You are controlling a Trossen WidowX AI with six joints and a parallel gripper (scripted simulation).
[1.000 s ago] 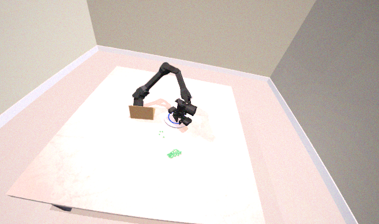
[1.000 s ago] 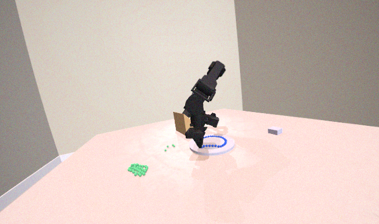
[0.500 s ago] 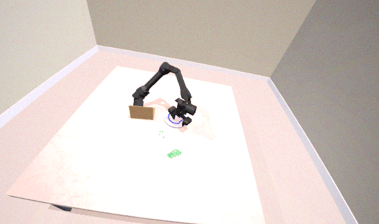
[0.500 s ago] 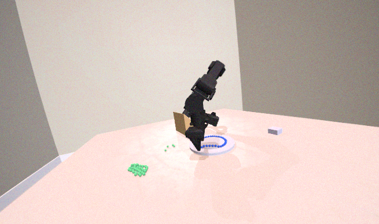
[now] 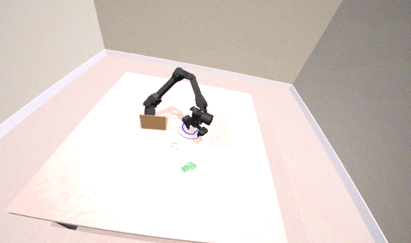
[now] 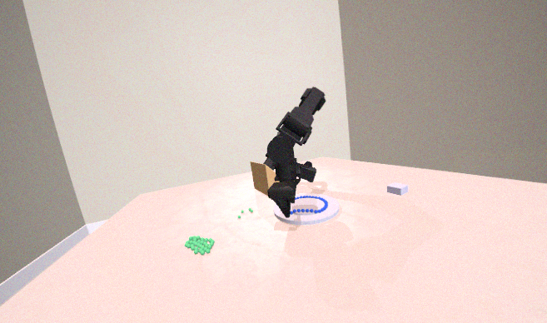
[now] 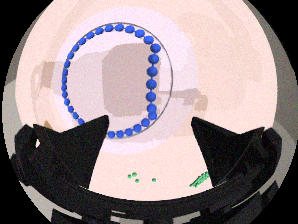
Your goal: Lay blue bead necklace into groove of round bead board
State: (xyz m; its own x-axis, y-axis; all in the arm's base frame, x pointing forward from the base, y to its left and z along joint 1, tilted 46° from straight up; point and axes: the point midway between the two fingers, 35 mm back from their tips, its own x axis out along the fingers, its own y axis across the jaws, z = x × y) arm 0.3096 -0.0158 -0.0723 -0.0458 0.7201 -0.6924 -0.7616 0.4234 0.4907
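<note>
My gripper tip is now 20 mm past the round white bead board, 60 mm to the right of it and 10 mm above it. From my gripper tip the other things lie so: small grey block 90 mm ahead, 360 mm to the left, 10 mm below.
</note>
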